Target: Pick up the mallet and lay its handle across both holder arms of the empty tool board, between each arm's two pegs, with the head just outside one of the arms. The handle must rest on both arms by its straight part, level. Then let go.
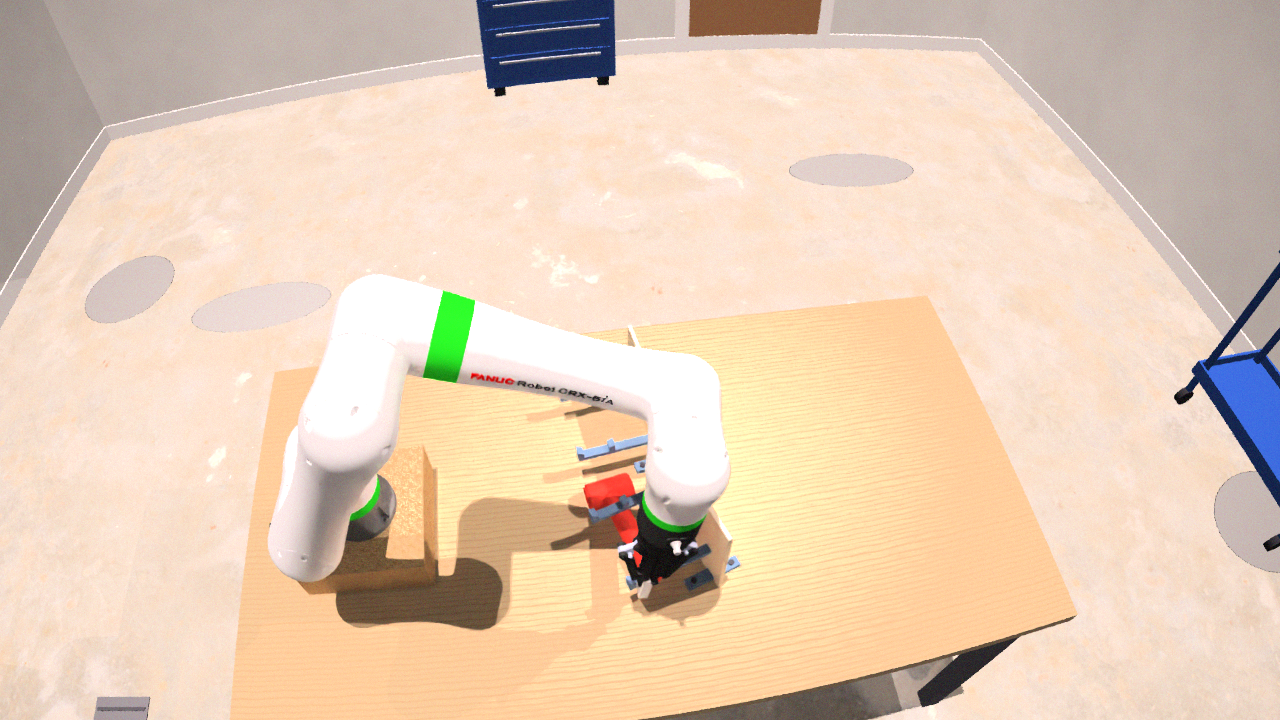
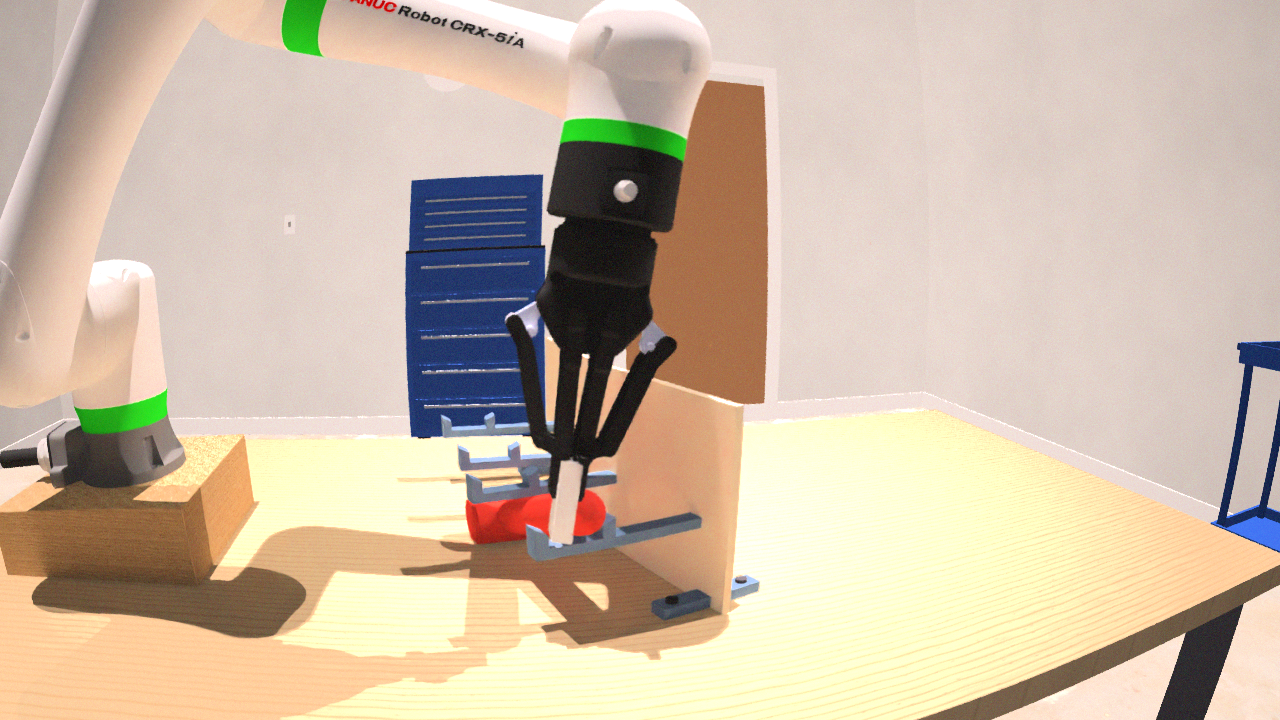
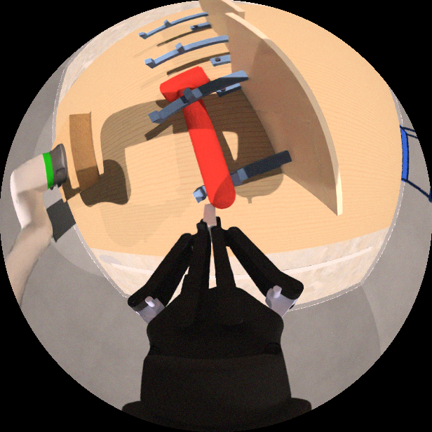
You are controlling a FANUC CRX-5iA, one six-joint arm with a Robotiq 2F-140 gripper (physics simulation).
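Where they show: gripper, fingertip midpoint: (image 1: 641,591) (image 2: 559,537); arm's base, link origin: (image 1: 361,507) (image 2: 134,467).
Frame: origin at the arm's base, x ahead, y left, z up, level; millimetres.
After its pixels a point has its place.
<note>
The red mallet (image 1: 610,490) @[y -74, x 481, z -35 mm] (image 2: 492,521) @[y -90, x 456, z -53 mm] (image 3: 207,145) lies tilted at the tool board (image 1: 718,548) @[y -290, x 614, z 42 mm] (image 2: 680,465) @[y -236, x 605, z 41 mm] (image 3: 300,125). Its handle passes under the board's far arm (image 2: 510,488) @[y -137, x 469, z 0 mm] (image 3: 222,84) and over the near arm (image 2: 657,530) @[y -280, x 564, z -2 mm] (image 3: 267,165), between that arm's two pegs. The head is low, just beyond the far arm; whether it touches the table is hard to tell. My gripper (image 1: 645,586) @[y -316, x 466, z 18 mm] (image 2: 564,501) @[y -316, x 466, z 18 mm] (image 3: 210,211) is shut and empty, its tips beside the handle's free end near the outer peg. Contact with the handle cannot be told.
A second board (image 1: 633,337) @[y 172, x 605, z 99 mm] stands behind, with two blue arms (image 2: 492,458) @[y 9, x 481, z -11 mm] (image 3: 200,45). The robot's wooden pedestal (image 1: 413,573) @[y -153, x 78, z -23 mm] (image 2: 98,541) @[y -139, x -13, z -40 mm] (image 3: 82,150) is at the left. A blue cabinet (image 1: 547,44) (image 2: 474,340) and a blue cart (image 1: 1253,394) (image 2: 1263,356) stand off the table.
</note>
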